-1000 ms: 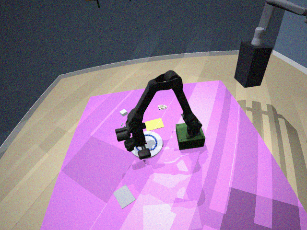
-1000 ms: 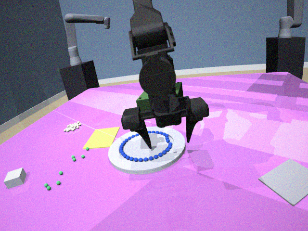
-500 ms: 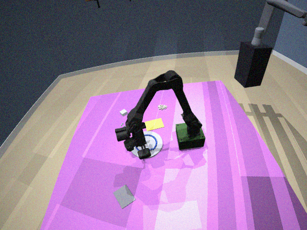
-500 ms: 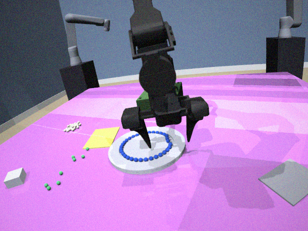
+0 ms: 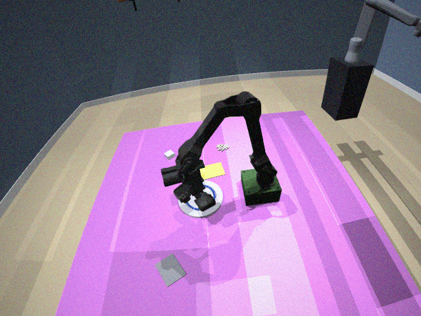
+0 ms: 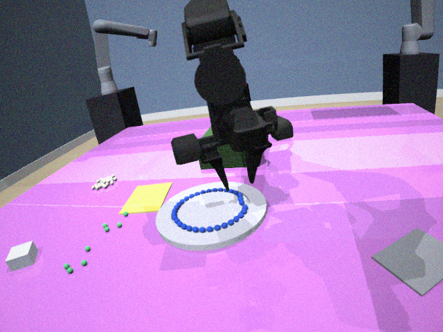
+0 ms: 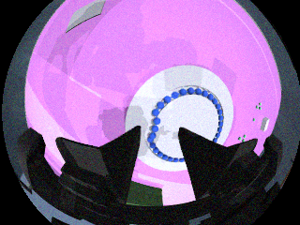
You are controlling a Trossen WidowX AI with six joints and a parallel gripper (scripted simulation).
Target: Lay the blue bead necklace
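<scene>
Right now the round white bead board is 60 mm to the right of my gripper tip and 40 mm below it. Round my gripper tip: yellow sheet (220 mm to the right, 70 mm behind, 50 mm below); grey tile (250 mm to the left, 140 mm ahead, 50 mm below); cube (390 mm to the right, 150 mm ahead, 40 mm below).
</scene>
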